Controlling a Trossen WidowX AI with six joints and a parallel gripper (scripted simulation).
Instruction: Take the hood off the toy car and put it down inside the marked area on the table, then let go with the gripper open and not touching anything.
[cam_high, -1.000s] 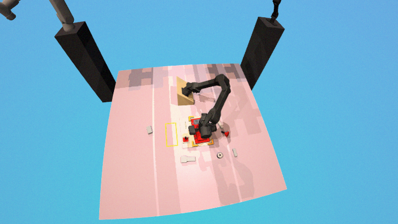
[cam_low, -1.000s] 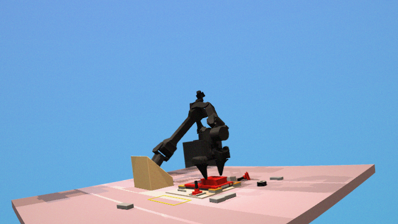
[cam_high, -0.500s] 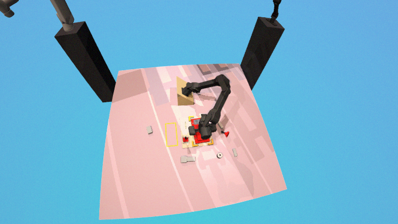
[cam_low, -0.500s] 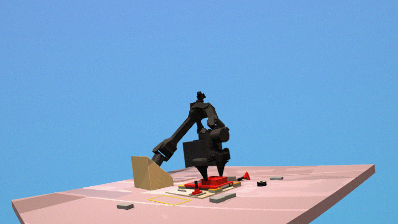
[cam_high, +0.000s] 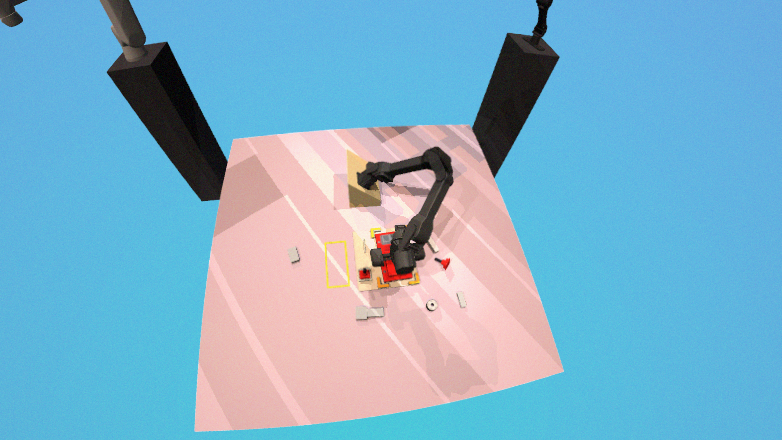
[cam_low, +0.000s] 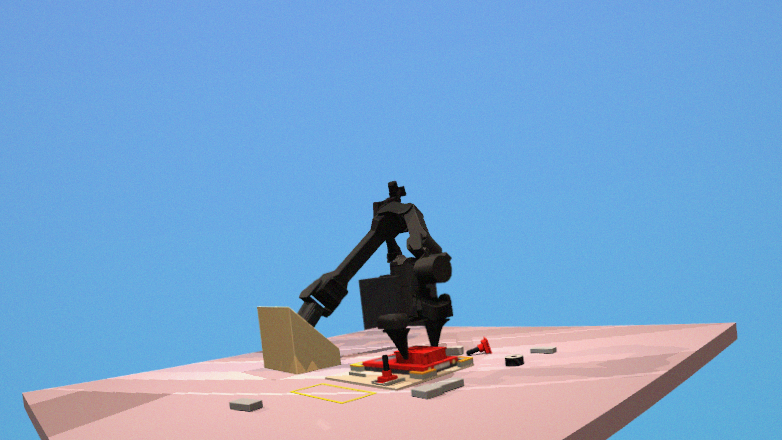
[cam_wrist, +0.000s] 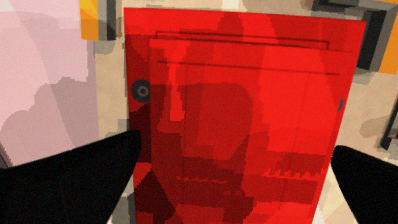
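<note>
The hood lies right at my gripper tip.
</note>
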